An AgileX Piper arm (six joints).
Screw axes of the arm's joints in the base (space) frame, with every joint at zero. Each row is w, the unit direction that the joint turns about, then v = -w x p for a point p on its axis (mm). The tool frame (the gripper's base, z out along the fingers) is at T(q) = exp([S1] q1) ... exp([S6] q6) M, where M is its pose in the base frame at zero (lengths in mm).
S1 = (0, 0, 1, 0, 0, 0)
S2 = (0, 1, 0, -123, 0, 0)
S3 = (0, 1, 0, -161.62, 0, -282.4)
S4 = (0.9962, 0, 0.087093, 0, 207.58, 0)
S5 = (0, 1, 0, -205.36, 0, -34.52)
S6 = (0.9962, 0, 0.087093, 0, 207.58, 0)
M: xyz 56.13 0 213.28 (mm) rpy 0 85.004 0 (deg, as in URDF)
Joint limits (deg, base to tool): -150..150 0..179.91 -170..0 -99.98..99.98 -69.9..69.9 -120..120
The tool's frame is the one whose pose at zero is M.
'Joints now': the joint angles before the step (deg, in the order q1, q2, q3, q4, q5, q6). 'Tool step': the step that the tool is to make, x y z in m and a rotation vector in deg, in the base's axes. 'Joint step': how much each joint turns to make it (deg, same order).
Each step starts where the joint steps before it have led.
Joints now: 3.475 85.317 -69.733 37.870 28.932 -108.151
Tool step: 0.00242 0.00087 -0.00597 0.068 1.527 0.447
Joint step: 0.006 0.888 0.001 0.035 0.782 0.043
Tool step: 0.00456 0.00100 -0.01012 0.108 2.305 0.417
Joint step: -0.001 1.566 -0.001 0.009 0.859 0.167
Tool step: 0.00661 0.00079 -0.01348 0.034 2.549 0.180
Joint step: -0.001 2.158 0.001 0.037 0.438 0.119
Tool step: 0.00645 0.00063 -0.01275 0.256 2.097 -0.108
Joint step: -0.004 2.092 0.000 0.422 -0.007 -0.030
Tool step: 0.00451 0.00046 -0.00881 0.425 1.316 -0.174
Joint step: -0.027 1.477 -0.003 0.739 -0.135 -0.251
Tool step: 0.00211 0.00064 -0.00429 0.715 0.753 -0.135
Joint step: -0.025 0.741 0.004 0.978 0.065 -0.262
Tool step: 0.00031 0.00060 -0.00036 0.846 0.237 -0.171
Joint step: -0.025 0.118 -0.002 0.971 0.151 -0.132
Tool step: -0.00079 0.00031 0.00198 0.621 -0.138 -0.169
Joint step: -0.018 -0.277 0.001 0.593 0.117 0.040
